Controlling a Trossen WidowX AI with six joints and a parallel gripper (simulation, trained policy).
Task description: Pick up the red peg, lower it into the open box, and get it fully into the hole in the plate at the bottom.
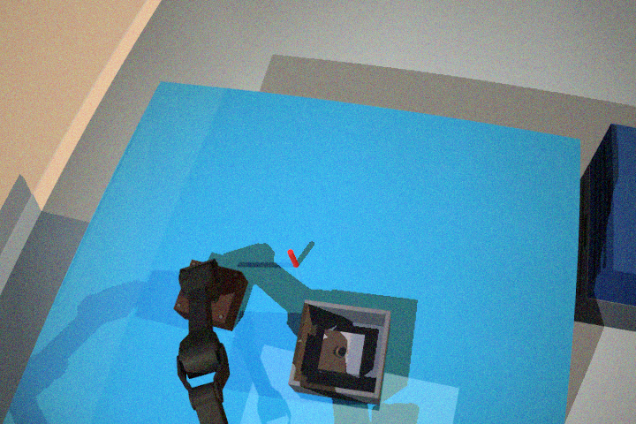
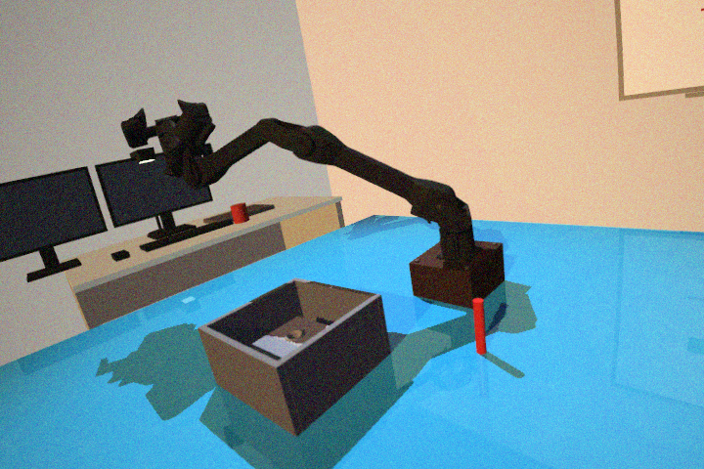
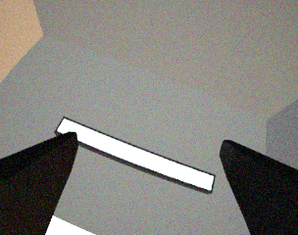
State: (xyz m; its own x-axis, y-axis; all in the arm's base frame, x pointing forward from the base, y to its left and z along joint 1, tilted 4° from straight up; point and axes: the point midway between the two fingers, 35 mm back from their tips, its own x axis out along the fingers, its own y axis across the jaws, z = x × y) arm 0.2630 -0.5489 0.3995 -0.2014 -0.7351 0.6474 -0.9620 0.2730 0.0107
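The red peg lies 710 mm to the left of my gripper tip, 430 mm below it and 120 mm behind it. Round my gripper tip: box 510 mm to the left, 450 mm below, 60 mm ahead; then light grey plate 510 mm to the left, 430 mm below, 60 mm ahead.
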